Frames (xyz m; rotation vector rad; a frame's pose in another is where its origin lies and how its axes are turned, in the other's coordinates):
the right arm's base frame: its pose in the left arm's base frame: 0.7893 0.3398 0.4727 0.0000 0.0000 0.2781
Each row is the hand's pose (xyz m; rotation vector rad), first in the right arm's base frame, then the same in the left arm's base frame.
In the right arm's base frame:
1: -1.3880 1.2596 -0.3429 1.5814 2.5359 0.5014
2: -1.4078 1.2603 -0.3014 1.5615 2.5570 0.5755
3: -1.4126 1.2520 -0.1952 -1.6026 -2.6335 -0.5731
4: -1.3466 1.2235 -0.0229 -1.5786 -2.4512 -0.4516
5: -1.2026 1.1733 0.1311 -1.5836 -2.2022 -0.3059
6: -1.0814 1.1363 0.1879 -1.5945 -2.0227 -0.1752
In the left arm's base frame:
1: -0.8912 1.1700 0.1298 1.2322 2.7700 0.5275
2: -0.9104 1.1652 0.1713 1.2118 2.7942 0.5989
3: -0.9127 1.1559 0.2775 -1.2029 -2.7856 -0.5573
4: -0.8414 1.1466 0.4498 -1.2094 -2.6155 -0.4033
5: -0.6892 1.1379 0.6038 -1.2542 -2.3836 -0.2223
6: -0.5625 1.1356 0.6606 -1.2946 -2.2170 -0.0704

